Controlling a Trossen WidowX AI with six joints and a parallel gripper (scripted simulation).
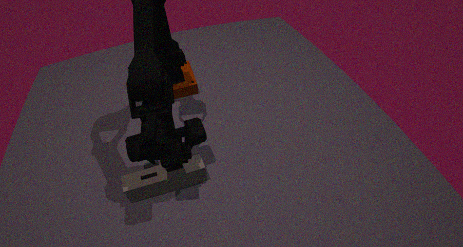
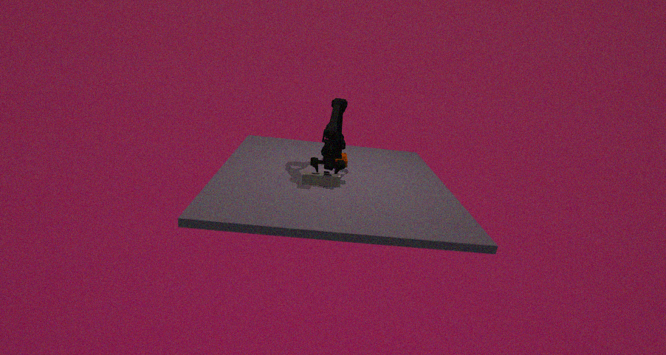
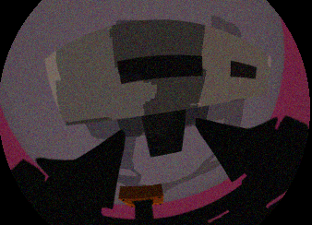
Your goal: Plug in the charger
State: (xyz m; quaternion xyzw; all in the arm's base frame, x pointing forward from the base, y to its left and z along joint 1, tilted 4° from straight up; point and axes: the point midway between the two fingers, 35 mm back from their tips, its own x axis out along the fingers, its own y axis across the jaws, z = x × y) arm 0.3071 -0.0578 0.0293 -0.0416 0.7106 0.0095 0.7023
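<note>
Now: gripper tip 3 cm short of the two-prong charger and 1 cm below it.
</note>
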